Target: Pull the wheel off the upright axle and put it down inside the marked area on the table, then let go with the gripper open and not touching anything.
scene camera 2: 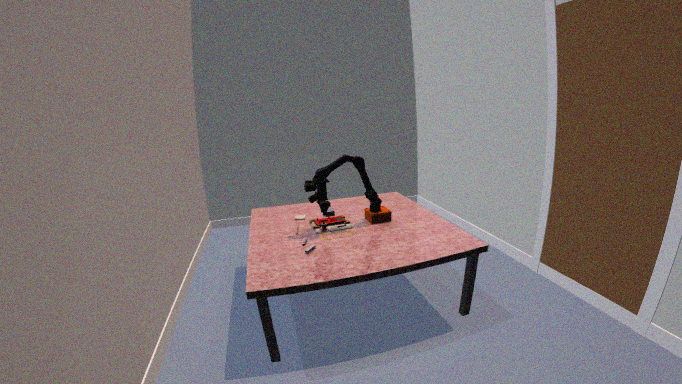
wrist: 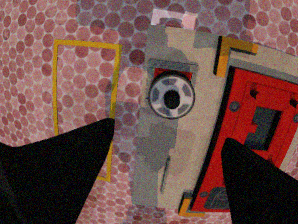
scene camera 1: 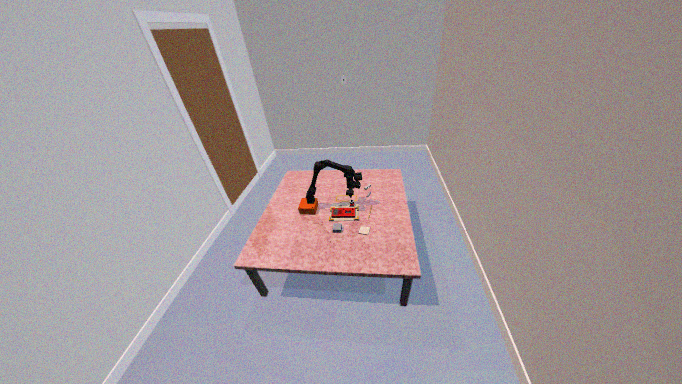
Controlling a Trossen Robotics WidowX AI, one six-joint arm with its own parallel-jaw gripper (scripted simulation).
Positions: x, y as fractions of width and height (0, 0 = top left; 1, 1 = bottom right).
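Observation:
Gripper (wrist: 0.57, 0.61) open, holds nothing. Dark wheel (wrist: 0.58, 0.36). Grey plate (wrist: 0.57, 0.69).

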